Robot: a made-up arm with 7 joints. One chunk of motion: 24 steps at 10 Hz.
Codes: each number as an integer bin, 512 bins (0 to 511) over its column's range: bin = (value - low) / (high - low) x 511, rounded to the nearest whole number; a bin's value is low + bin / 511 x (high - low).
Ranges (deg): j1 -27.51..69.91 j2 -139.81..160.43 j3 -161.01..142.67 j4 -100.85..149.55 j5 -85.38..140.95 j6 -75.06..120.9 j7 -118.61..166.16
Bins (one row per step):
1: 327 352 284 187 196 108 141
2: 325 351 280 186 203 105 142
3: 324 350 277 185 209 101 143
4: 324 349 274 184 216 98 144
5: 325 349 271 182 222 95 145
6: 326 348 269 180 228 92 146
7: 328 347 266 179 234 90 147
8: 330 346 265 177 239 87 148
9: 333 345 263 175 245 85 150
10: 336 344 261 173 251 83 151
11: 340 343 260 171 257 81 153
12: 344 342 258 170 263 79 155
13: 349 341 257 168 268 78 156
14: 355 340 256 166 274 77 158
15: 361 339 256 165 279 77 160
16: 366 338 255 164 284 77 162
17: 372 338 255 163 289 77 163
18: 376 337 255 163 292 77 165
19: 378 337 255 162 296 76 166
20: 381 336 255 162 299 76 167
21: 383 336 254 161 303 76 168
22: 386 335 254 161 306 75 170
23: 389 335 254 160 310 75 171
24: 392 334 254 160 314 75 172
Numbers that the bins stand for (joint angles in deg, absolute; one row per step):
1: 34.83 67.01 7.77 -9.22 1.43 -33.64 -40.03
2: 34.45 66.42 5.39 -9.71 4.53 -34.79 -39.48
3: 34.26 65.83 3.61 -10.20 7.19 -36.33 -38.92
4: 34.26 65.25 1.82 -10.69 10.29 -37.48 -38.36
5: 34.45 65.25 0.04 -11.67 12.95 -38.63 -37.80
6: 34.64 64.66 -1.15 -12.65 15.60 -39.78 -37.25
7: 35.02 64.07 -2.93 -13.14 18.26 -40.55 -36.69
8: 35.40 63.48 -3.52 -14.12 20.48 -41.70 -36.13
9: 35.98 62.90 -4.71 -15.10 23.13 -42.46 -35.02
10: 36.55 62.31 -5.90 -16.08 25.79 -43.23 -34.46
11: 37.31 61.72 -6.50 -17.06 28.45 -44.00 -33.35
12: 38.07 61.13 -7.68 -17.55 31.11 -44.76 -32.23
13: 39.03 60.55 -8.28 -18.53 33.32 -45.15 -31.67
14: 40.17 59.96 -8.87 -19.51 35.98 -45.53 -30.56
15: 41.31 59.37 -8.87 -20.00 38.19 -45.53 -29.45
16: 42.27 58.78 -9.47 -20.49 40.41 -45.53 -28.33
17: 43.41 58.78 -9.47 -20.98 42.62 -45.53 -27.77
18: 44.17 58.20 -9.47 -20.98 43.95 -45.53 -26.66
19: 44.55 58.20 -9.47 -21.47 45.72 -45.92 -26.10
20: 45.13 57.61 -9.47 -21.47 47.05 -45.92 -25.54
21: 45.51 57.61 -10.06 -21.96 48.82 -45.92 -24.99
22: 46.08 57.02 -10.06 -21.96 50.15 -46.30 -23.87
23: 46.65 57.02 -10.06 -22.45 51.92 -46.30 -23.32
24: 47.22 56.43 -10.06 -22.45 53.70 -46.30 -22.76

